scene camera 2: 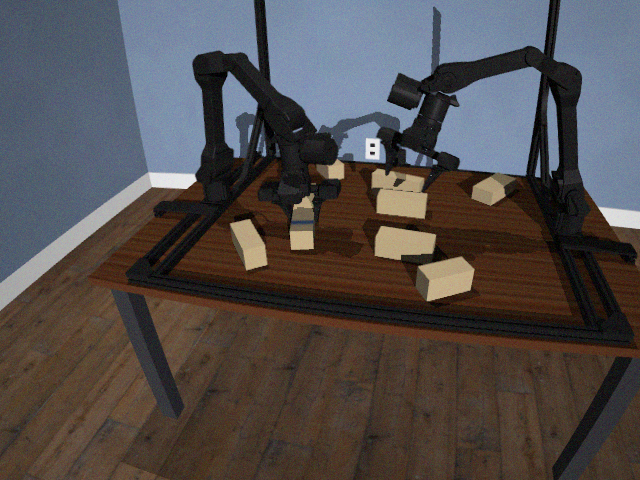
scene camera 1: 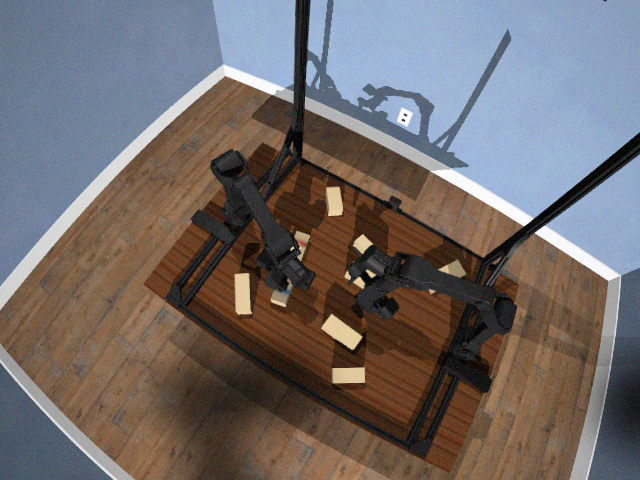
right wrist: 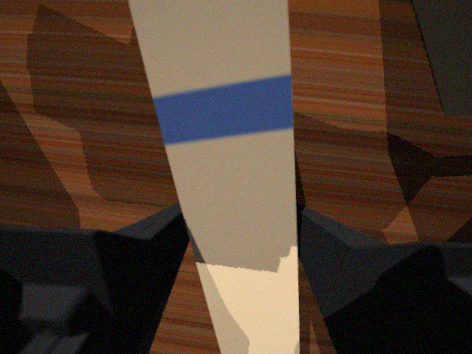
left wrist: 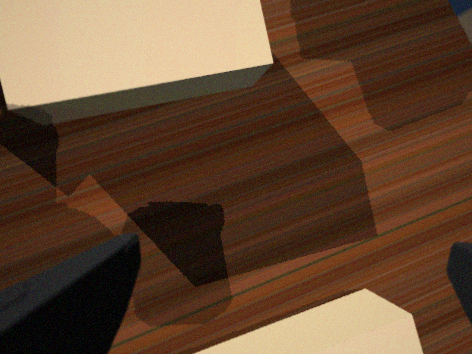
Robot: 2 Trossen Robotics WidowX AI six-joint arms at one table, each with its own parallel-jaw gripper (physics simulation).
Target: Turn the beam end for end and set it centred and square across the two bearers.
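Seen in the pictures: left gripper, fingertip midpoint: (scene camera 2: 404,183) (left wrist: 291,252); right gripper, fingertip midpoint: (right wrist: 242,205); left arm's base, origin of the base link: (scene camera 2: 566,229) (scene camera 1: 461,348); right arm's base, origin of the base link: (scene camera 2: 217,198) (scene camera 1: 237,219).
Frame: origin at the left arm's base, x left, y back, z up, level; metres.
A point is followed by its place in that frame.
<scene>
The beam (scene camera 1: 282,296) {x 0.158, y -0.616, z 0.028 m} (scene camera 2: 302,233) {x 0.178, y -0.617, z 0.022 m} (right wrist: 227,175) {x 0.117, y -0.632, z 0.028 m} is a long tan bar with a blue band (right wrist: 224,109) {x 0.142, y -0.629, z 0.028 m} near one end and a red mark at the other end in scene camera 1. It lies on the table left of centre. My right gripper (scene camera 1: 286,278) {x 0.088, y -0.639, z -0.003 m} (scene camera 2: 303,204) (right wrist: 242,205) {x 0.088, y -0.639, z -0.003 m} stands over it, with both fingers pressed against its sides behind the blue band. My left gripper (scene camera 1: 379,301) (scene camera 2: 411,167) is open and empty, and hangs above the tan blocks at the table's middle. Two tan blocks (scene camera 2: 401,203) {x -0.018, y -0.420, z 0.017 m} (scene camera 2: 405,242) {x 0.181, y -0.395, z 0.026 m} lie side by side there.
More tan blocks lie scattered: one at front left (scene camera 1: 243,293) {x 0.218, y -0.726, z 0.031 m} (scene camera 2: 248,244) {x 0.257, y -0.710, z 0.031 m}, one at the back (scene camera 1: 334,200) {x -0.243, y -0.652, z 0.028 m}, one at front right (scene camera 1: 349,375) {x 0.265, y -0.309, z 0.031 m} (scene camera 2: 445,278) {x 0.294, y -0.311, z 0.026 m}, one at far right (scene camera 2: 492,188) {x -0.160, y -0.178, z 0.019 m}. A black frame (scene camera 1: 223,340) {x 0.379, y -0.700, z 0.001 m} rims the table, with tall posts at its corners.
</scene>
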